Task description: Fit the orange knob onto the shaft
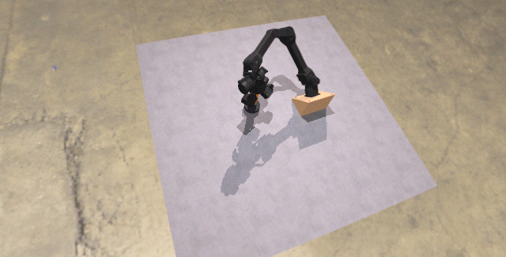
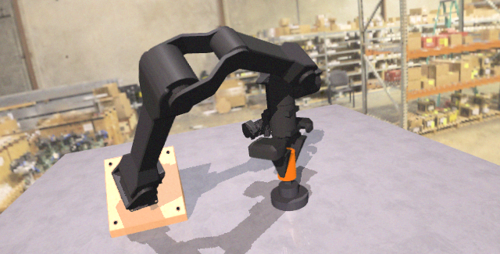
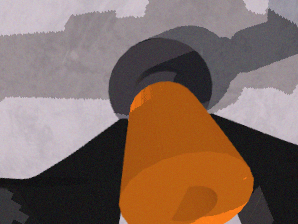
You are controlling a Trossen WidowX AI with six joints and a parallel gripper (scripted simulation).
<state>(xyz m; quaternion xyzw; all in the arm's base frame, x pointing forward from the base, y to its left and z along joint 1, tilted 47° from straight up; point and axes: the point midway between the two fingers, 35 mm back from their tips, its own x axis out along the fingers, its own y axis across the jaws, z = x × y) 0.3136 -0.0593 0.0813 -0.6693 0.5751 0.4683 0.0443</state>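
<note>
Right now the orange knob is 20 mm above my gripper tip. From my gripper tip the other things lie so: pedestal 40 mm below.
</note>
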